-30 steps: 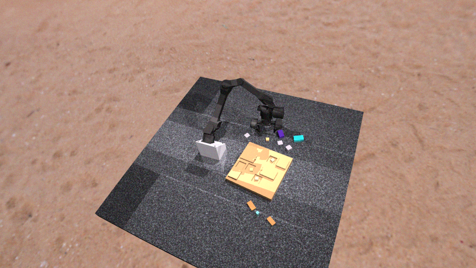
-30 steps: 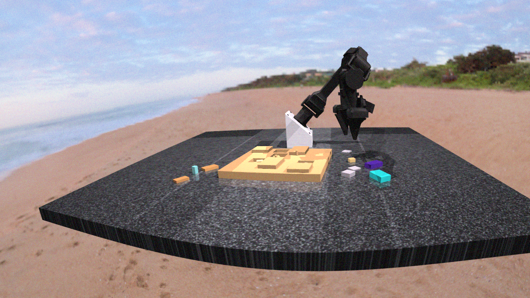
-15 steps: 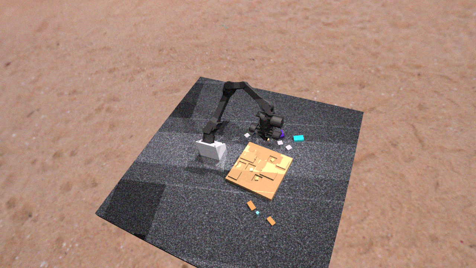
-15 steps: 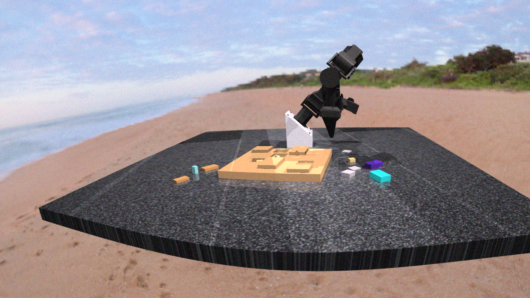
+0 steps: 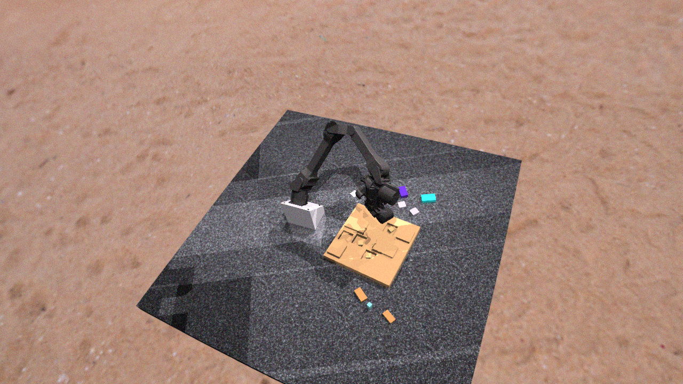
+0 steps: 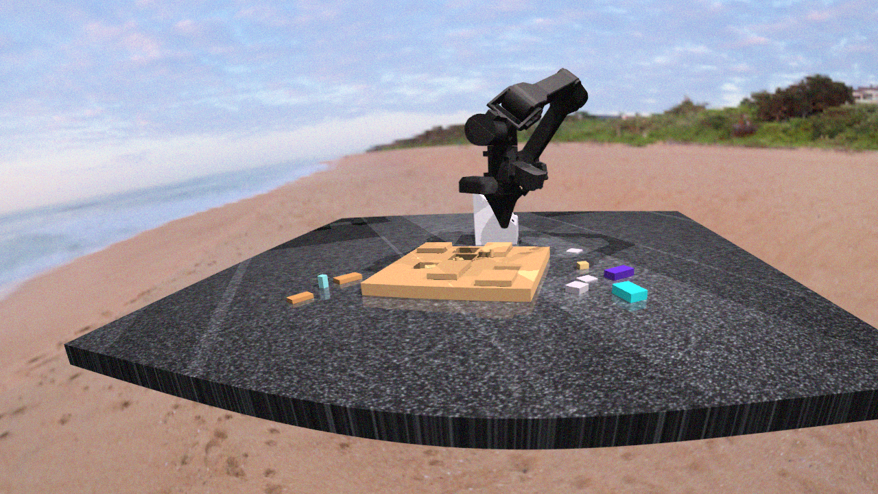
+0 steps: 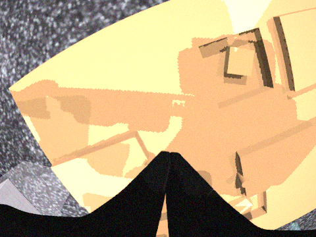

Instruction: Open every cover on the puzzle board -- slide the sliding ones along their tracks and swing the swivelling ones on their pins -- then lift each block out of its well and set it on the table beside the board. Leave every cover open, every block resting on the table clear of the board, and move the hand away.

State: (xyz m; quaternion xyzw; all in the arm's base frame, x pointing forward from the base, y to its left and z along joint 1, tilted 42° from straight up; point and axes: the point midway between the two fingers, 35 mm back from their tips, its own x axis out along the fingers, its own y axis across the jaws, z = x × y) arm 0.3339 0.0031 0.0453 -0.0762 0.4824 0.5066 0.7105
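My gripper tip is 80 mm to the left of the tan puzzle board, 70 mm above it and 10 mm short of it. Round my gripper tip: purple block (220 mm to the left, 80 mm below, 60 mm ahead); small cyan block (340 mm to the right, 90 mm ahead, 70 mm below).
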